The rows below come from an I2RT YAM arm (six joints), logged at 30 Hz.
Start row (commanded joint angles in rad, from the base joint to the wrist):
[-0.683 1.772 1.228 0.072 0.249 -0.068]
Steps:
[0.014 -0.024 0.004 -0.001 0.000 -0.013]
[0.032 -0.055 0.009 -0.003 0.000 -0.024]
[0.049 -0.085 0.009 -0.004 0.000 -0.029]
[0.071 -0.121 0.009 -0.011 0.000 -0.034]
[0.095 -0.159 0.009 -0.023 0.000 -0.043]
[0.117 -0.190 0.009 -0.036 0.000 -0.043]
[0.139 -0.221 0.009 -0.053 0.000 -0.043]
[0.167 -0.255 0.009 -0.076 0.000 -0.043]
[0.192 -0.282 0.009 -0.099 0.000 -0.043]
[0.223 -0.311 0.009 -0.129 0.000 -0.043]
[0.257 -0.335 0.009 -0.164 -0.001 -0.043]
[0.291 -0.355 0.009 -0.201 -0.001 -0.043]
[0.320 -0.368 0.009 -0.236 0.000 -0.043]
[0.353 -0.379 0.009 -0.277 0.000 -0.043]
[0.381 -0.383 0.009 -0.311 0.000 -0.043]
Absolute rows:
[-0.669 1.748 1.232 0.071 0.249 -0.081]
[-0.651 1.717 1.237 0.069 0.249 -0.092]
[-0.634 1.687 1.237 0.068 0.249 -0.097]
[-0.612 1.651 1.237 0.061 0.249 -0.102]
[-0.588 1.613 1.237 0.049 0.249 -0.111]
[-0.566 1.582 1.237 0.036 0.249 -0.111]
[-0.544 1.551 1.237 0.019 0.249 -0.111]
[-0.516 1.517 1.237 -0.004 0.249 -0.111]
[-0.491 1.490 1.237 -0.027 0.249 -0.111]
[-0.460 1.461 1.237 -0.057 0.249 -0.111]
[-0.426 1.437 1.237 -0.092 0.248 -0.111]
[-0.392 1.417 1.237 -0.129 0.248 -0.111]
[-0.363 1.404 1.237 -0.164 0.249 -0.111]
[-0.330 1.393 1.237 -0.205 0.249 -0.111]
[-0.302 1.389 1.237 -0.239 0.249 -0.111]

